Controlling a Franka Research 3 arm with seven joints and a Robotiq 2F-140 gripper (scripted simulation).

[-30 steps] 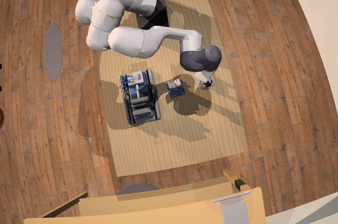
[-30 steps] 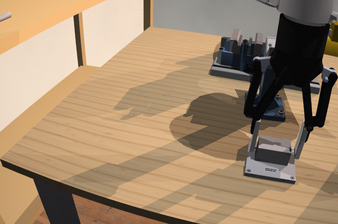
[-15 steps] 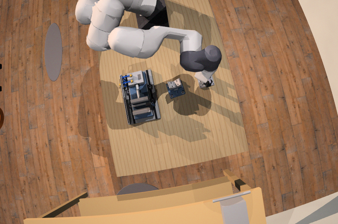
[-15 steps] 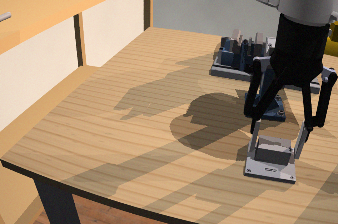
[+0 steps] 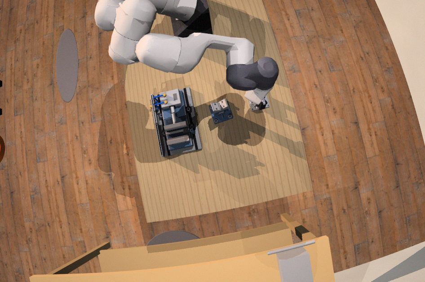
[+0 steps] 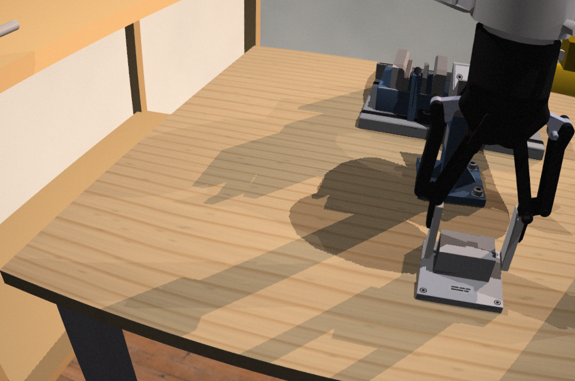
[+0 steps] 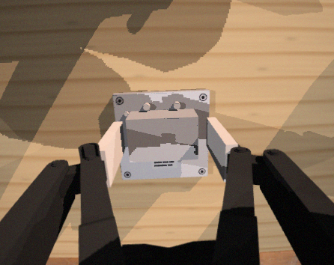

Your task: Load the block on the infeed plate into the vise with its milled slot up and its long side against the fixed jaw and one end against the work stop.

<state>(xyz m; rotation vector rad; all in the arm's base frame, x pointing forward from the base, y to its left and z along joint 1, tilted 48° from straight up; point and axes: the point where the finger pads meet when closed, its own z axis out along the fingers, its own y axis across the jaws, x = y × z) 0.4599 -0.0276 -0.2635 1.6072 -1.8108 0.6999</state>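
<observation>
Now: the part 30 mm below my hand. Round my hand: v-block post 180 mm to the right, 10 mm above; work stop post 60 mm ahead, 320 mm to the right, 10 mm above; infeed plate 10 mm to the left, 40 mm below.
</observation>
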